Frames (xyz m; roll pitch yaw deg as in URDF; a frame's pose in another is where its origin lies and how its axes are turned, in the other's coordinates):
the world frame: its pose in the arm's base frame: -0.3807 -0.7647 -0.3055 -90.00 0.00 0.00
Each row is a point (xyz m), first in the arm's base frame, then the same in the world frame.
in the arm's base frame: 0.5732 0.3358 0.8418
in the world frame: 0.9539 -1.1473 1.1005
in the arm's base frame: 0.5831 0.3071 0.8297
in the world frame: 0.9638 -1.1352 1.0718
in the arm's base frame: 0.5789 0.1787 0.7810
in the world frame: 0.9596 -1.0865 0.9434
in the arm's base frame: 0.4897 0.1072 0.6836
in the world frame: 0.8704 -0.9891 0.8719
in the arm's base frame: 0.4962 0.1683 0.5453
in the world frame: 0.8769 -0.8508 0.9330
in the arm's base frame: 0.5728 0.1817 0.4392
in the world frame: 0.9535 -0.7447 0.9464
